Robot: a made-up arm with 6 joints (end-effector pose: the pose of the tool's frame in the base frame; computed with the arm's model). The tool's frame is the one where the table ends.
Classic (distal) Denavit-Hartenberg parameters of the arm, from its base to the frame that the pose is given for. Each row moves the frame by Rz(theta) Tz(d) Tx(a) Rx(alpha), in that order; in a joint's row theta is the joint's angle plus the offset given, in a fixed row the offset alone. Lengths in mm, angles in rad.
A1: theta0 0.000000; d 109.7; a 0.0; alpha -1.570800
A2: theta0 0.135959; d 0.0; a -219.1; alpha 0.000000
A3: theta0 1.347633; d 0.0; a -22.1; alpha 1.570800
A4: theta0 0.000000; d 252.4; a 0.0; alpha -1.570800
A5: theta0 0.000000; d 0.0; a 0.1; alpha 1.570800
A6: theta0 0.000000; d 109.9; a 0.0; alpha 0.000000
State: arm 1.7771 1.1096 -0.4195 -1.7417 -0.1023 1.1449
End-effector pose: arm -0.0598 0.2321 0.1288 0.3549 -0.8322 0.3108 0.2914
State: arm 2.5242 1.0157 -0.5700 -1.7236 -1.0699 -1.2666
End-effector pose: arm -0.2176 0.0377 0.2097 0.5104 -0.0156 -0.8041 0.3045
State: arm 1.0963 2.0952 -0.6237 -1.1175 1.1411 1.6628
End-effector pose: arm 0.1569 0.1087 -0.0142 0.2466 -0.1904 0.8398 -0.4445
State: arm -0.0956 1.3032 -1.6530 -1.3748 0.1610 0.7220
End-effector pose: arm 0.2873 -0.0450 0.4965 0.7593 -0.0869 0.5456 -0.3437
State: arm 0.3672 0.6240 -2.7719 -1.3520 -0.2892 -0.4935
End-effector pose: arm -0.3863 -0.1159 0.5245 0.6529 0.2554 -0.2767 -0.6572
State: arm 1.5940 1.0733 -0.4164 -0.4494 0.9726 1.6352
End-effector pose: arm 0.0359 0.1557 0.0948 0.1851 -0.1027 0.9771 0.0220
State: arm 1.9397 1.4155 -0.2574 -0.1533 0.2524 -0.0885
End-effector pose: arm -0.0549 0.1538 0.0114 0.0965 -0.8777 0.4623 0.0814
